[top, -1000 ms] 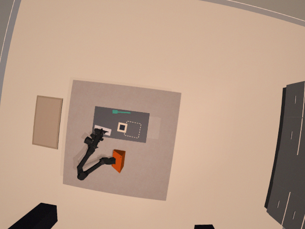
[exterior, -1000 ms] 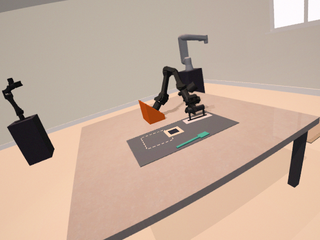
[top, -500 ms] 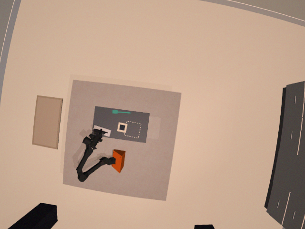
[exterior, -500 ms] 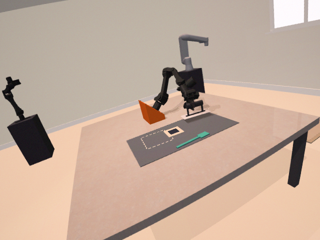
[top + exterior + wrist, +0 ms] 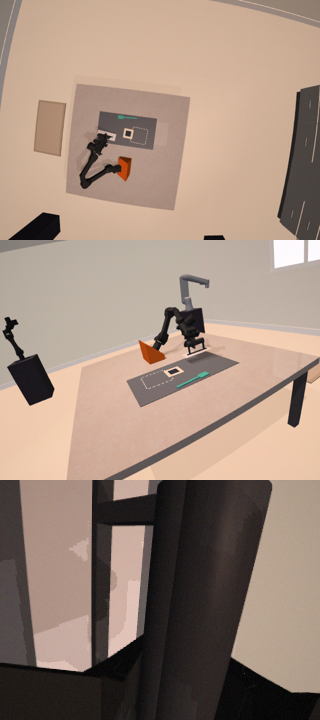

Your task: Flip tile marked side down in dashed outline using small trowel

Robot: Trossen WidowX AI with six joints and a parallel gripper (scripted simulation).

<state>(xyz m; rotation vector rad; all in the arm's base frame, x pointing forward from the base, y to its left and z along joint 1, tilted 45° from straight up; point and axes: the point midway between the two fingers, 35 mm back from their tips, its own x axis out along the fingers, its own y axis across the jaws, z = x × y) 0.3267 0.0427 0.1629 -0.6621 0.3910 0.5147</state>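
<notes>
Now: gripper tip 17 cm to the left of the dark mat, 12 cm above it and 4 cm short of it. The rest, counted from my gripper tip: cream tile: 20 cm to the right, 10 cm below, 1 cm ahead; then green trowel: 18 cm ahead, 16 cm to the right, 10 cm below.
</notes>
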